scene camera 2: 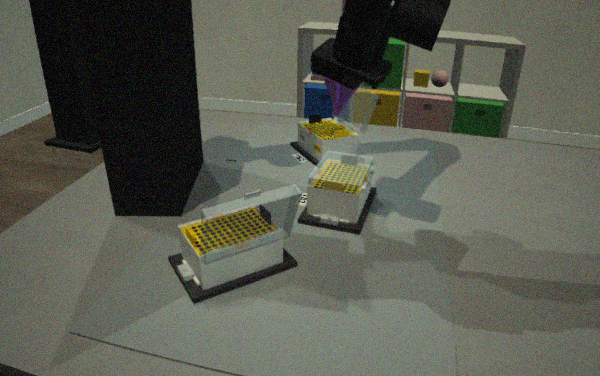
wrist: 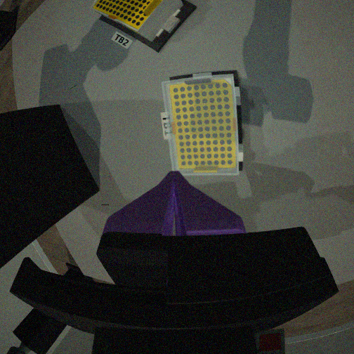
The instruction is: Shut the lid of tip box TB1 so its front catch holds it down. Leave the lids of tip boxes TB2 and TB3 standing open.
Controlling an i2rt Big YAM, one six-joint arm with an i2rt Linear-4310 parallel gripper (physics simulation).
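Places are measured from the arm's base along level axes (x back, y down, z right), in millimetres.
Pixels of known places: gripper, fingertip midpoint: (scene camera 2: pixel 337 113).
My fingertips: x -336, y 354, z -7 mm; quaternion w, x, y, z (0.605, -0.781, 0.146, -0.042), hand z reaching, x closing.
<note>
Behind a point stands the place of what it marks.
Tip box TB1 (scene camera 2: pixel 332 202) {x -344, y 491, z 28 mm} (wrist: pixel 205 125) is the middle box. Its clear lid (scene camera 2: pixel 350 158) {x -348, y 453, z -71 mm} (wrist: pixel 167 95) lies over the yellow rack and looks down; whether the front catch holds it cannot be told. My gripper (scene camera 2: pixel 338 115) {x -336, y 353, z -7 mm} (wrist: pixel 173 178) is shut and empty, its purple fingertips above the table; in the wrist view they show at TB1's lower edge. Tip box TB2 (scene camera 2: pixel 320 146) {x -260, y 487, z -186 mm} (wrist: pixel 132 16) is at the back, its clear lid (scene camera 2: pixel 369 107) {x -344, y 412, z -254 mm} standing open. Tip box TB3 (scene camera 2: pixel 240 265) {x -269, y 503, z 214 mm} is nearest in the scene view, its clear lid (scene camera 2: pixel 290 215) {x -330, y 425, z 192 mm} standing open.
A tall black column (scene camera 2: pixel 150 125) {x -66, y 369, z 103 mm} stands at the left of the table, left of the boxes. A label reading TB2 (wrist: pixel 121 40) lies beside that box. Beyond the table is a white shelf unit (scene camera 2: pixel 500 40) with coloured bins.
</note>
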